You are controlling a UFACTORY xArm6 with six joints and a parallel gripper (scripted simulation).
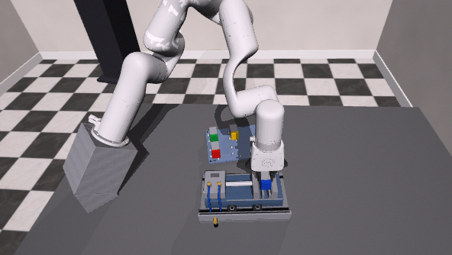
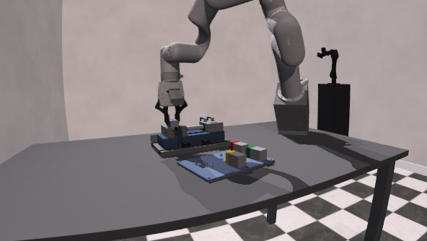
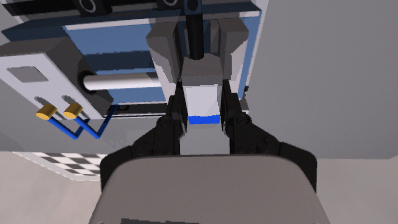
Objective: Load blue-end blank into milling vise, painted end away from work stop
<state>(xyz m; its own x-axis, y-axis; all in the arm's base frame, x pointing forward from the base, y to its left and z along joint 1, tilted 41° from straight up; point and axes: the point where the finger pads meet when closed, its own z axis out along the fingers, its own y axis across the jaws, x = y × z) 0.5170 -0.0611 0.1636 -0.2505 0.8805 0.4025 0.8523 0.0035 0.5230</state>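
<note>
Now: the blue-ended blank 2 cm below my hand. Also, from my hand: moving jaw: 5 cm below, 3 cm behind, 1 cm to the right; hose block: 16 cm behind, 5 cm to the right, 5 cm below; fixed jaw: 5 cm below, 2 cm ahead, 1 cm to the left.
</note>
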